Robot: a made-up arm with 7 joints. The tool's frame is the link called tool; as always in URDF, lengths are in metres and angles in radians.
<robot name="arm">
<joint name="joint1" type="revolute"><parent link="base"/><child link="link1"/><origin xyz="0.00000 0.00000 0.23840" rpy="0.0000 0.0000 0.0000"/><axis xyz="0 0 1"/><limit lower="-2.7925" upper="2.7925" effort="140" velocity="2"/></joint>
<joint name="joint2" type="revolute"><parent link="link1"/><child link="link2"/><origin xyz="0.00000 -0.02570 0.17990" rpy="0.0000 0.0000 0.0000"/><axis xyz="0 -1 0"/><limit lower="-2.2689" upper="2.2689" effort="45" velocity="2.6"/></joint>
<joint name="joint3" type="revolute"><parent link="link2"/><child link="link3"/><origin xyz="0.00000 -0.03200 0.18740" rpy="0.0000 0.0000 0.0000"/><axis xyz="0 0 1"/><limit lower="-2.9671" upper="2.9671" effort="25" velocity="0.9"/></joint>
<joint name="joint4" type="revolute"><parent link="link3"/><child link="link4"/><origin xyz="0.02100 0.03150 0.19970" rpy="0.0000 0.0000 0.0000"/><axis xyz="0 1 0"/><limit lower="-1.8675" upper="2.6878" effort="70" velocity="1.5"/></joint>
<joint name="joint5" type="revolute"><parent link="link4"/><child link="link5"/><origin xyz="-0.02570 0.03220 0.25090" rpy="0.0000 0.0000 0.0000"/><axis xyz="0 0 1"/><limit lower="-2.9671" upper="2.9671" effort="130" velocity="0.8"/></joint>
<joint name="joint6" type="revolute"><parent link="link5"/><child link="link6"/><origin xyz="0.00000 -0.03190 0.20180" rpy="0.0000 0.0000 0.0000"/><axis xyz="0 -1 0"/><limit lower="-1.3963" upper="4.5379" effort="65" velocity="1.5"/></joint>
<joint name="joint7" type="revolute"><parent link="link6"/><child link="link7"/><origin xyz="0.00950 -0.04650 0.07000" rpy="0.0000 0.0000 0.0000"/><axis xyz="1 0 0"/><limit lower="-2.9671" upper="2.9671" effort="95" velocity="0.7"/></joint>
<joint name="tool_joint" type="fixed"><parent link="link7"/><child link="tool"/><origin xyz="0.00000 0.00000 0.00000" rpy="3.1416 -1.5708 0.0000"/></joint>
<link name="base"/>
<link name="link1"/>
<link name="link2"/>
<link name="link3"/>
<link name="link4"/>
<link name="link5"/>
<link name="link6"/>
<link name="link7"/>
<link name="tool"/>
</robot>
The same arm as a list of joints. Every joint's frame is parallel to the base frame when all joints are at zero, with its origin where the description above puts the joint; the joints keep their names.
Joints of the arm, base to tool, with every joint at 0 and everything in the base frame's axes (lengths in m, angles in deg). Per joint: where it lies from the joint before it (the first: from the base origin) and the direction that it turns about. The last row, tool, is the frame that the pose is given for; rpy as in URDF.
joint1: axis 0 0 1 xyz 0.0000 0.0000 0.2384
joint2: axis 0 -1 0 xyz 0.0000 -0.0257 0.1799
joint3: axis 0 0 1 xyz 0.0000 -0.0320 0.1874
joint4: axis 0 1 0 xyz 0.0210 0.0315 0.1997
joint5: axis 0 0 1 xyz -0.0257 0.0322 0.2509
joint6: axis 0 -1 0 xyz 0.0000 -0.0319 0.2018
joint7: axis 1 0 0 xyz 0.0095 -0.0465 0.0700
tool: xyz 0.0000 0.0000 0.0000 rpy -180.00 -90.00 0.00
Joint limits (deg, base to tool): -160.00..160.00 -130.00..130.00 -170.00..170.00 -107.00..154.00 -170.00..170.00 -80.00..260.00 -170.00..170.00

